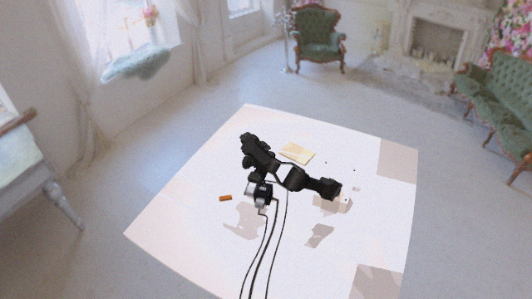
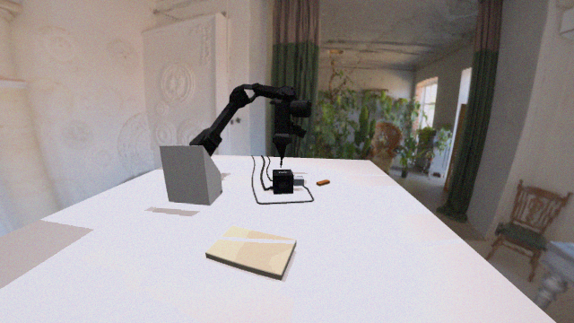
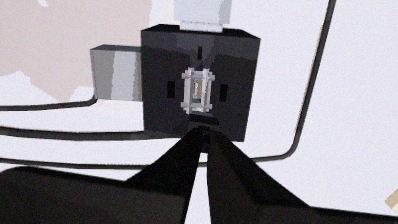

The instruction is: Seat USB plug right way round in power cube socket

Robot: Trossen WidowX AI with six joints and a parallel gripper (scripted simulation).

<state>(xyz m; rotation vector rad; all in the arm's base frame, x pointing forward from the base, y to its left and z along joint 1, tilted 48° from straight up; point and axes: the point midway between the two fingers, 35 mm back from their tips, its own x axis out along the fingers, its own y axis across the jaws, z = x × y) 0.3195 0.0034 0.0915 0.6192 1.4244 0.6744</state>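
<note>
My gripper tip is 1 cm above the grey USB plug.
</note>
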